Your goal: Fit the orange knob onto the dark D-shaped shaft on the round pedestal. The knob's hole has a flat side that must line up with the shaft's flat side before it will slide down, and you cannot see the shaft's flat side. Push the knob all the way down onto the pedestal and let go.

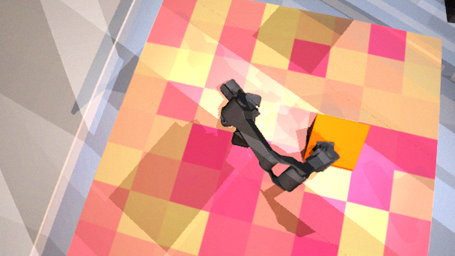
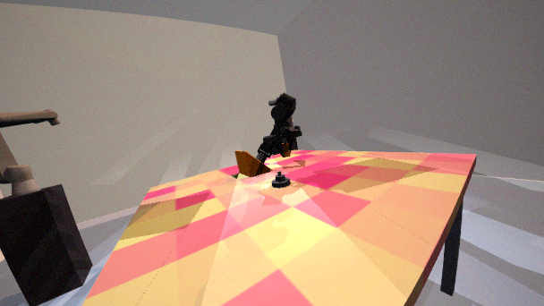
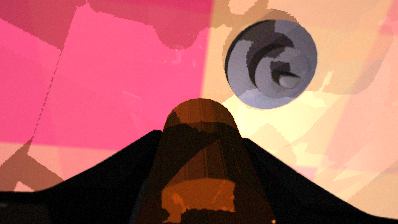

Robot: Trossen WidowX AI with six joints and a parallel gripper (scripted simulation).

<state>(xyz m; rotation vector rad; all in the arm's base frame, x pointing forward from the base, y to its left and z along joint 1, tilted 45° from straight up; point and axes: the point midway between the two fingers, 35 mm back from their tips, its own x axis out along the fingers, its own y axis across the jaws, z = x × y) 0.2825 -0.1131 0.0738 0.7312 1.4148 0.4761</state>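
The round dark pedestal lies 90 mm below my gripper tip, 70 mm to the right of it and 20 mm ahead of it. The rest, counted from my gripper tip: orange knob 20 mm above.
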